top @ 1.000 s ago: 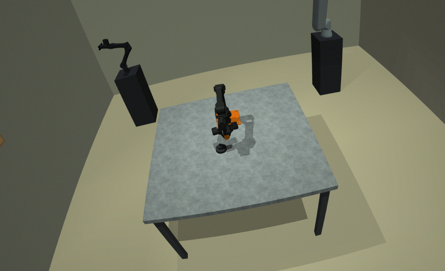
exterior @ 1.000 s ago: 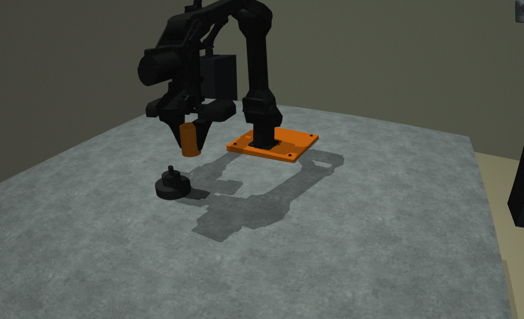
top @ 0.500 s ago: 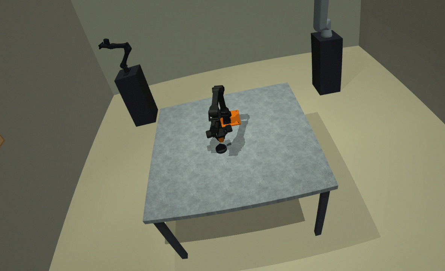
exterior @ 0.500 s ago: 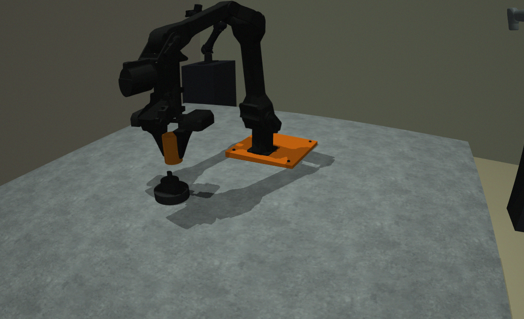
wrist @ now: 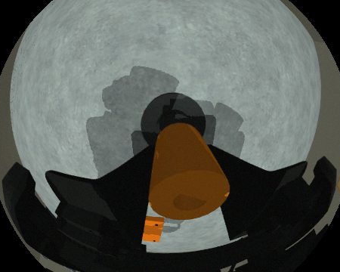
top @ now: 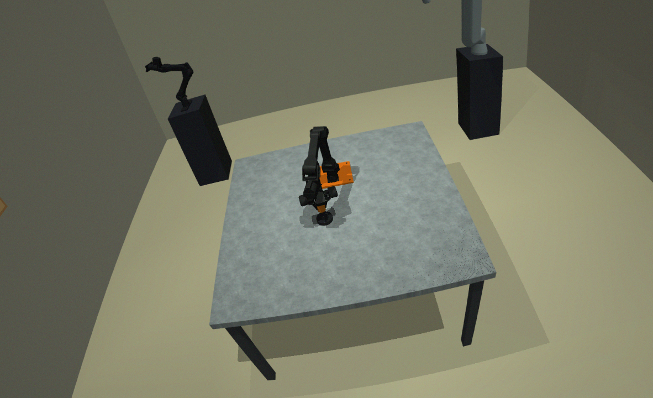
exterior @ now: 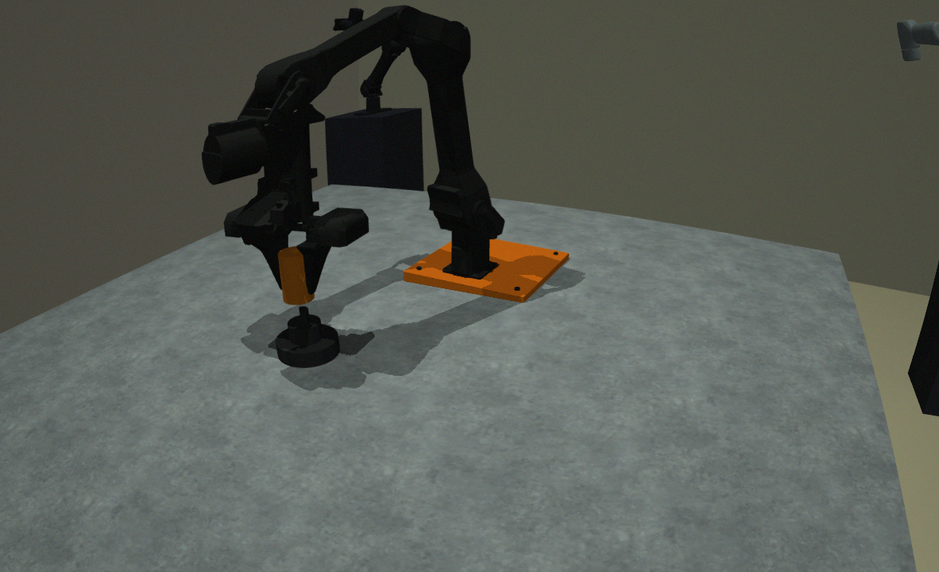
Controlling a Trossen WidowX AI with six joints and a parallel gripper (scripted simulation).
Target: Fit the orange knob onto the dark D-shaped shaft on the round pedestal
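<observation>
Right now the round pedestal is 5 cm below my gripper tip. Round my gripper tip: orange knob (2 cm above).
</observation>
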